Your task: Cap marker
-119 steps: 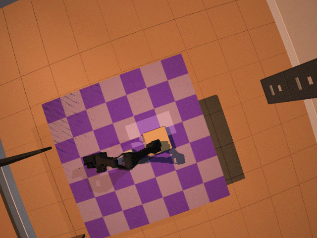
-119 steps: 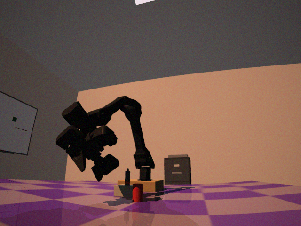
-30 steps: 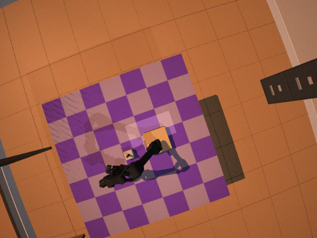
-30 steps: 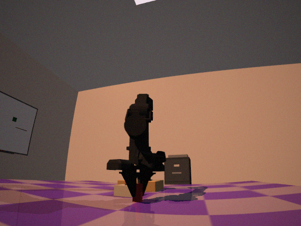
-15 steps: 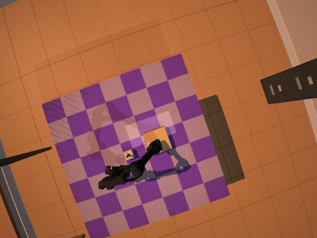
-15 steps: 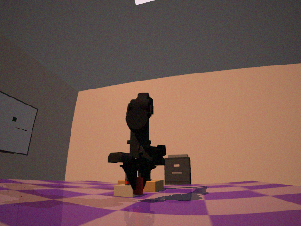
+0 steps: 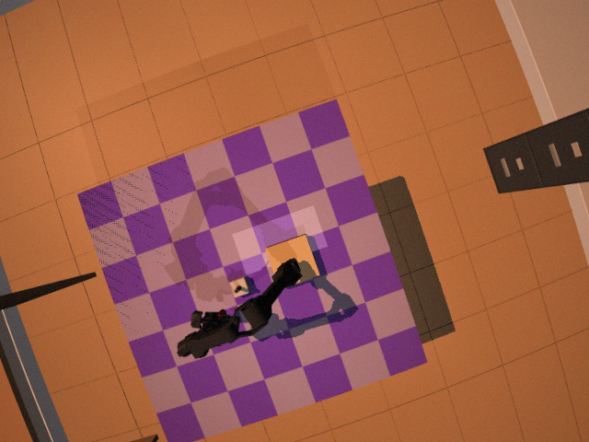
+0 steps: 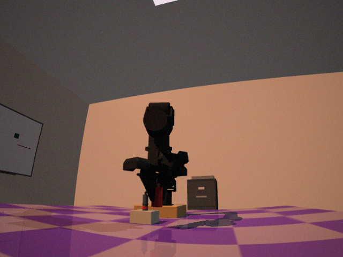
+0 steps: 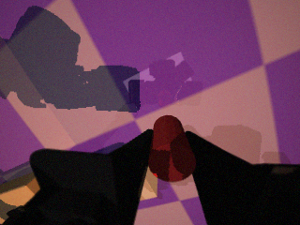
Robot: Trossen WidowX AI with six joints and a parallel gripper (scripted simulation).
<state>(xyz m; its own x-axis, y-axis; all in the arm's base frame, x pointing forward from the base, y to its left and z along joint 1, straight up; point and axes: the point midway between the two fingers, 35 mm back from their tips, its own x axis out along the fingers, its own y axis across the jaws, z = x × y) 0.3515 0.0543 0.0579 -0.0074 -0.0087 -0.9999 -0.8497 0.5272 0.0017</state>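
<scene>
The tan holder block lies 10 cm behind my gripper tip, 7 cm to the right of it and 5 cm below it. Also, from my gripper tip: red cap (1 cm above).
</scene>
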